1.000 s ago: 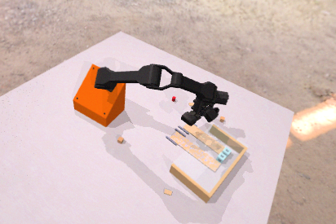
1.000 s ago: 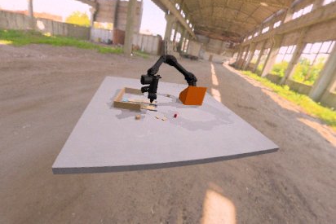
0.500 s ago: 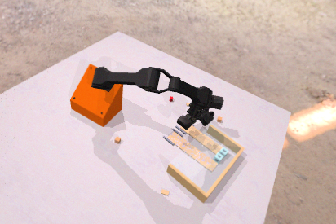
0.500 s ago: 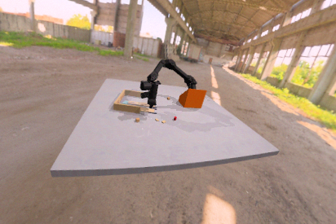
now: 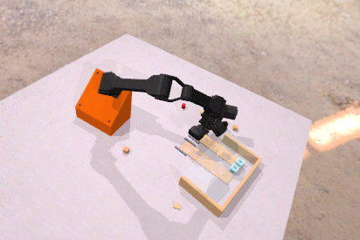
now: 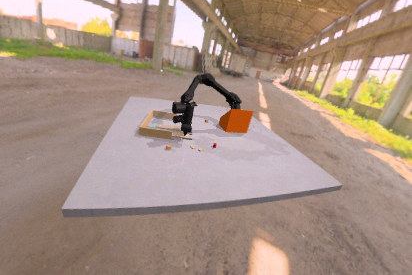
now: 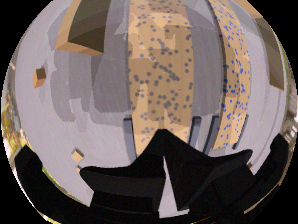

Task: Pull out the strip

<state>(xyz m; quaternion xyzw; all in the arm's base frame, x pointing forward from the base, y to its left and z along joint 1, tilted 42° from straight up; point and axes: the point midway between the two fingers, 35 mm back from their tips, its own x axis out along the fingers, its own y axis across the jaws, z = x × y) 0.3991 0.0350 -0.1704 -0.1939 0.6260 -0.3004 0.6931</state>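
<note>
Now: the red cube 170 mm behind my gripper tip and 120 mm to the left of it. From my gripper tip the other things lie so: tan chip (70 mm ahead, 350 mm to the right).
</note>
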